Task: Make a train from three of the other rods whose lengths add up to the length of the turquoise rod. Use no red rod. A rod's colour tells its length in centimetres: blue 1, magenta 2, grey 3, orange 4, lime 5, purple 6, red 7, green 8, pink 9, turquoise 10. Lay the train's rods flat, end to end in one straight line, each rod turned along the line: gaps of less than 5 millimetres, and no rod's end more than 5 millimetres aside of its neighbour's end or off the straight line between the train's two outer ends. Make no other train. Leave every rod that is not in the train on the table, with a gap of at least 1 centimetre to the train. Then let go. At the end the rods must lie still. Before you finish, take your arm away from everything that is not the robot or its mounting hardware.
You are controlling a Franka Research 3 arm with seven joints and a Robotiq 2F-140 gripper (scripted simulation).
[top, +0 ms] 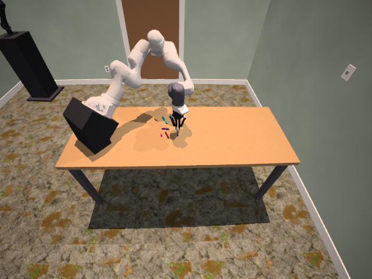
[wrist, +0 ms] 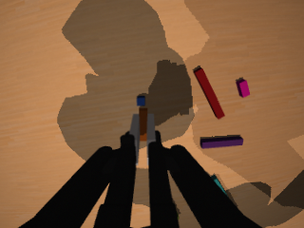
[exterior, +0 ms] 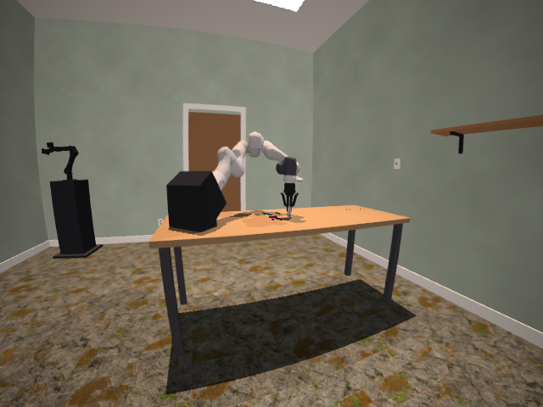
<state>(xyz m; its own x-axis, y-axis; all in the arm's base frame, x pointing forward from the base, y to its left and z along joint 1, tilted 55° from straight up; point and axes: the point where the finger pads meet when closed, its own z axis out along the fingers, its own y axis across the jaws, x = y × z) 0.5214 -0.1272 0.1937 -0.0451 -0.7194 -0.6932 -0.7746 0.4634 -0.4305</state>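
Now: the orange rod 30 mm below my hand. The rest, counted from my hand: blue rod: 30 mm to the right, 40 mm below; purple rod: 110 mm behind, 40 mm to the left, 40 mm below; red rod: 90 mm behind, 30 mm to the right, 40 mm below.
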